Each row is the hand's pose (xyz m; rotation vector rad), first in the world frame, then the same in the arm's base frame.
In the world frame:
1: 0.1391 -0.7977 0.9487 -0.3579 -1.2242 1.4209
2: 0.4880 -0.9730 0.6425 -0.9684 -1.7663 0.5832
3: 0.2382 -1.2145 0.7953 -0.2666 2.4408 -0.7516
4: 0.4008 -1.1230 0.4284 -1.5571 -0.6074 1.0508
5: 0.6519 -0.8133 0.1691 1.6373 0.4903 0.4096
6: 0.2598 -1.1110 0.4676 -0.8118 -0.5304 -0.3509
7: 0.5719 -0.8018 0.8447 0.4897 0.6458 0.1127
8: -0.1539 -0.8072 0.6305 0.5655 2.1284 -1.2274
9: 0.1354 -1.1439 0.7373 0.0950 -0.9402 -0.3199
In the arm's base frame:
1: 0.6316 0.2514 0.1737 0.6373 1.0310 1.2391
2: 0.3383 -0.1486 0.1612 -0.2530 0.4174 1.4665
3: 0.6875 -0.1802 0.3066 0.8187 -1.2198 0.6881
4: 0.2995 -0.2811 0.3997 -0.1778 1.3440 2.2444
5: -0.1625 -0.2212 0.3038 0.7084 1.8275 -1.5945
6: 0.3866 -0.1891 0.4738 -1.3945 1.4351 0.8218
7: 0.3593 0.0000 -0.0727 -0.3548 2.6189 -0.7718
8: 0.5399 0.3134 0.5920 0.9600 -1.1236 1.5049
9: 0.6565 -0.0842 0.4002 -0.8131 1.1111 0.0650

